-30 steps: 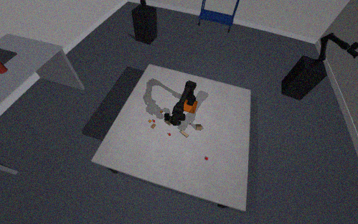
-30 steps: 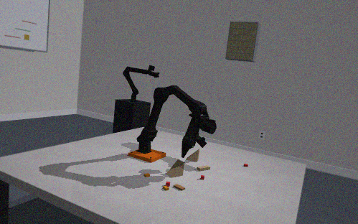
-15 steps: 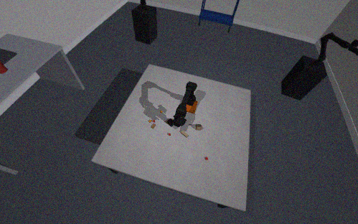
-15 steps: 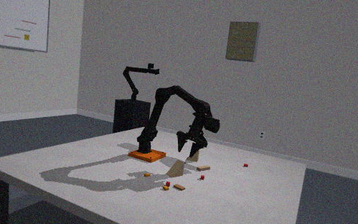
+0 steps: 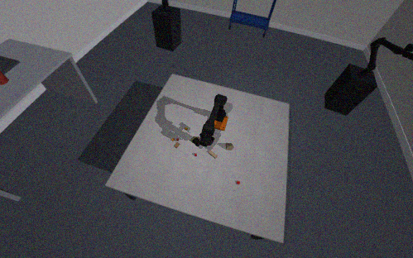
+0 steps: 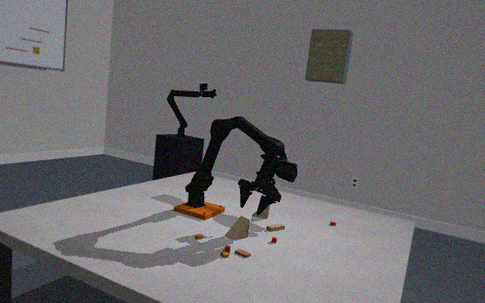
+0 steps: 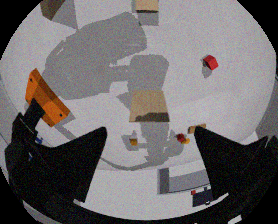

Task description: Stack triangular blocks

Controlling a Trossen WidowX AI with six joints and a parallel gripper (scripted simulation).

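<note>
My gripper tip is 10 mm past the tan triangular block, 30 mm to the left of it and 70 mm above it.
</note>
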